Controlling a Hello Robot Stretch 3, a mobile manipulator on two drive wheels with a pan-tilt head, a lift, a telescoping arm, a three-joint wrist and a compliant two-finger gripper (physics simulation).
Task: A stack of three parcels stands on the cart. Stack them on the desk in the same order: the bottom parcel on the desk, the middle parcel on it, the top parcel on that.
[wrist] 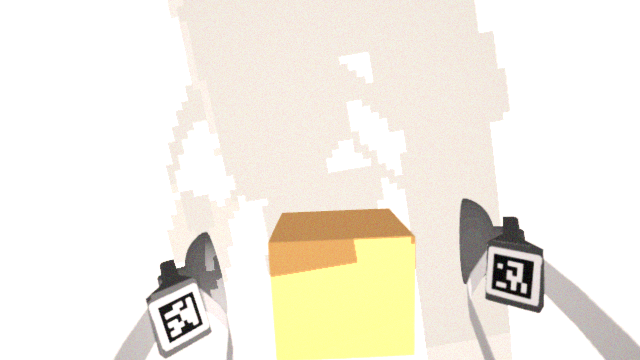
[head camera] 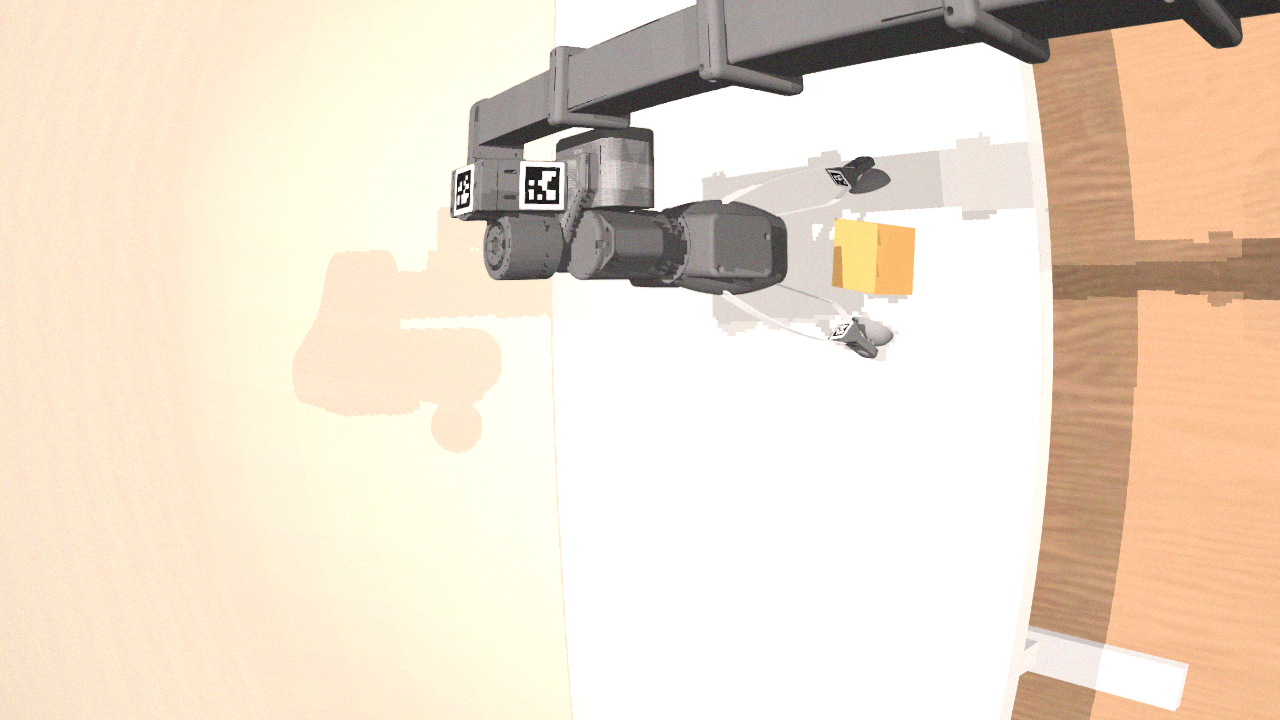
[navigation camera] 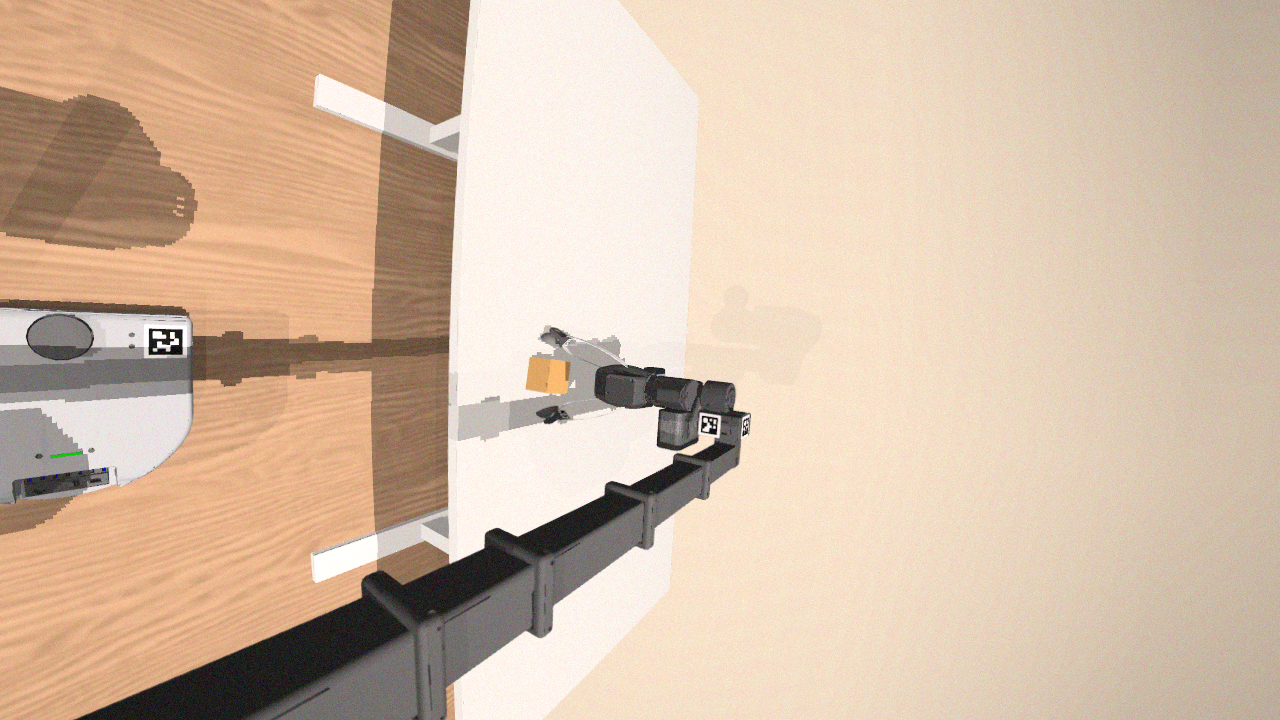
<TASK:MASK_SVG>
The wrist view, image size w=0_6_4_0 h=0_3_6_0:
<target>my gripper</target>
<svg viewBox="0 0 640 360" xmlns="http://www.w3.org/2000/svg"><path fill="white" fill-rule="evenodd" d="M208 232L201 233L192 241L186 252L185 266L177 268L174 259L160 263L161 275L157 277L158 287L145 298L147 309L125 338L113 360L146 360L155 343L159 355L163 359L170 358L212 333L206 312L212 314L228 331L226 360L234 359L234 346L227 315L228 303L218 257ZM462 199L459 219L461 274L463 283L467 284L469 318L484 360L495 360L495 357L471 298L485 275L486 300L539 314L544 308L545 294L579 329L604 360L640 360L640 345L578 285L545 260L543 248L525 240L525 232L523 229L520 229L517 217L502 216L503 226L493 226L489 214L481 205L467 198Z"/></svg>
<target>parcel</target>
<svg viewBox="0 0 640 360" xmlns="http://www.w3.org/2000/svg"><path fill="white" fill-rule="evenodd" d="M389 208L289 212L281 214L268 241L276 360L329 360L415 355L415 235Z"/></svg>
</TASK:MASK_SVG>
